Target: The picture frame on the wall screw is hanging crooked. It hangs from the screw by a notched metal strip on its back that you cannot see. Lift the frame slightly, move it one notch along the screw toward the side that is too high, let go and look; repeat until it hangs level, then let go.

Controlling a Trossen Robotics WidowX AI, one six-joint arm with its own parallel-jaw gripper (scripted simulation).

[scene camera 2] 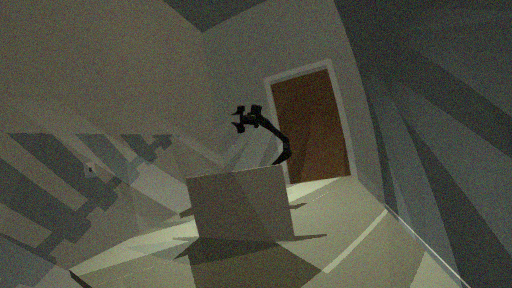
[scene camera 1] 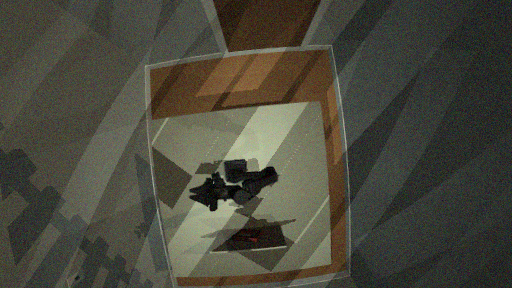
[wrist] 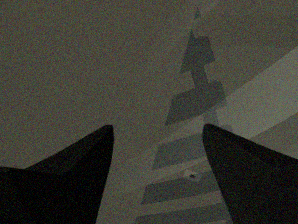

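Note:
Scene camera 1 gives me my gripper [scene camera 1: 189, 193], and the same camera shows a wall panel [scene camera 1: 272, 238]. In scene camera 2 I find the wall panel [scene camera 2: 251, 205] as well, while the wrist view shows my gripper [wrist: 158, 132].

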